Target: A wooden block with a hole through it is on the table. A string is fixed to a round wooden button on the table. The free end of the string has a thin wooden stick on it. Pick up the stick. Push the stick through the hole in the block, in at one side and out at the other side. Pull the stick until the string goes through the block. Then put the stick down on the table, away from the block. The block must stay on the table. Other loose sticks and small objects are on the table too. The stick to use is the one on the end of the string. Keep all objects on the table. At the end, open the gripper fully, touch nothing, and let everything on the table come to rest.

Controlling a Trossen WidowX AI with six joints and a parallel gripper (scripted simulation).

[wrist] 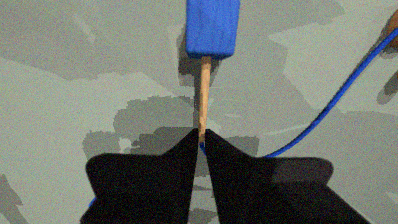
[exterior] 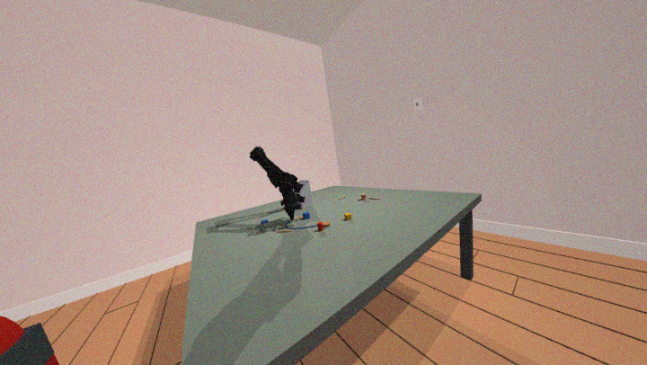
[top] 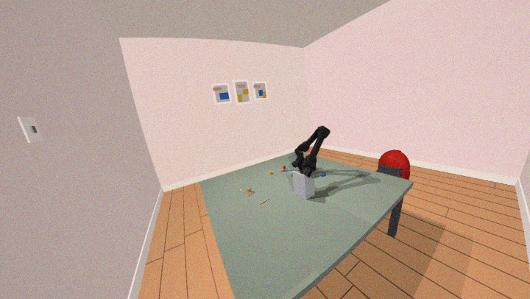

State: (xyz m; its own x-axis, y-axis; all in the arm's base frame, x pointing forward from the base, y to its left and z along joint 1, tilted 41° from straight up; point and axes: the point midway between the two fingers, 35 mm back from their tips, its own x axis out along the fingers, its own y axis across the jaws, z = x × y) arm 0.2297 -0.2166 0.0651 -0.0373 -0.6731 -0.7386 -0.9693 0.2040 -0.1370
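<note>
My gripper tip is 7 cm short of the thin stick, 10 cm to the left of it and 1 cm above it. Also, from my gripper tip: blue block 16 cm behind, 10 cm to the right, 1 cm below; round wooden button 21 cm ahead, 6 cm to the left, 1 cm below; thin wooden stick 1 cm to the left.
</note>
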